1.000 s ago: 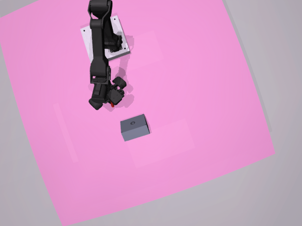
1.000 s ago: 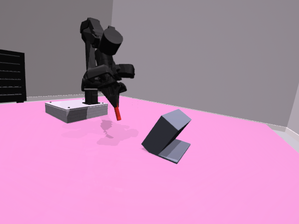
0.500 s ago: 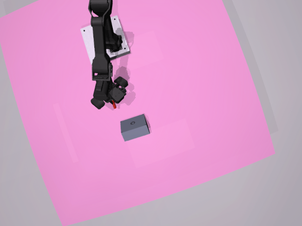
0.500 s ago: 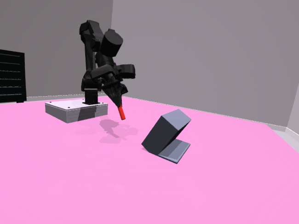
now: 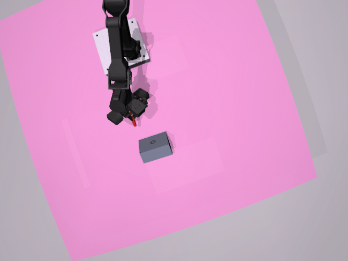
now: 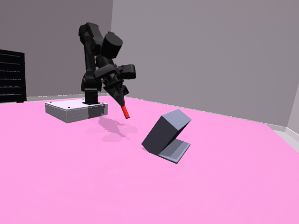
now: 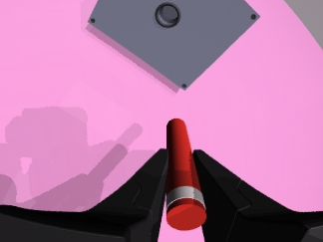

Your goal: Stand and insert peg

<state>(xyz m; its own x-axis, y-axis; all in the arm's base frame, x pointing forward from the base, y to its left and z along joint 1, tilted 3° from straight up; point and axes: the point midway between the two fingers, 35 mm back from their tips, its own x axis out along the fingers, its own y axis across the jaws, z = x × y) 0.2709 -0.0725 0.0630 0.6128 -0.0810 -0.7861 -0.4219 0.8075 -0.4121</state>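
Now: gripper tip 140 mm short of the sloped panel, 50 mm to the right of it and 50 mm above it. Round my gripper tip: grey foot 170 mm ahead, 50 mm to the left, 100 mm below; red peg 10 mm behind, 10 mm above.
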